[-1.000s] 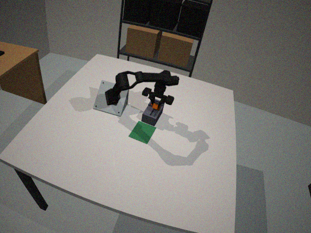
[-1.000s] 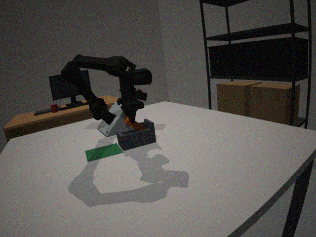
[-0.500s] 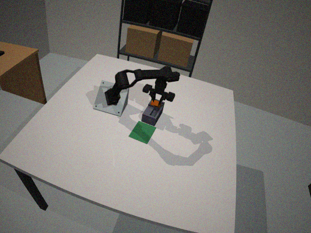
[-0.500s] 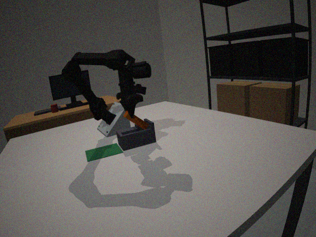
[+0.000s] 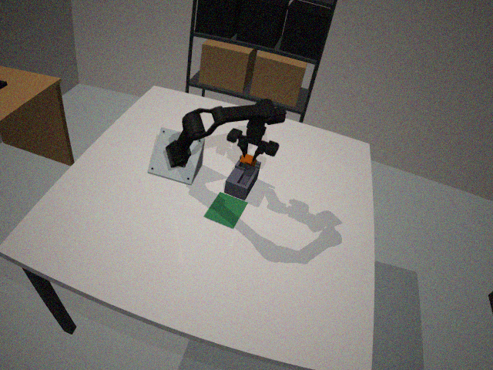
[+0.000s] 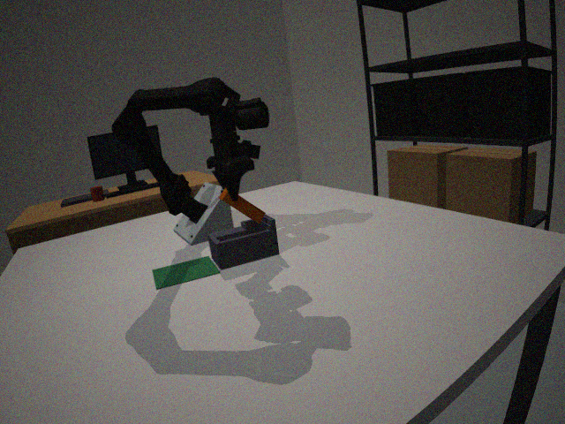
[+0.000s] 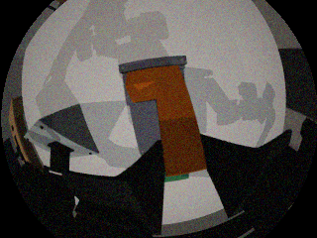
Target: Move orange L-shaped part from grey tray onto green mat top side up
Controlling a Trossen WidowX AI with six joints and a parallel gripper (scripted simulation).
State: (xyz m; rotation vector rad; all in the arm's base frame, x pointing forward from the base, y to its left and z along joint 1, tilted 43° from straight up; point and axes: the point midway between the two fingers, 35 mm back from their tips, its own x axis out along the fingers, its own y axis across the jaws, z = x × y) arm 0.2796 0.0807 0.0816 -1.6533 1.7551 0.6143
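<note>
My gripper tip is now 30 mm past the green mat, 140 mm to the left of it and 160 mm above it. Round my gripper tip: orange L-shaped part: 10 mm behind, 30 mm to the left, 30 mm below.
</note>
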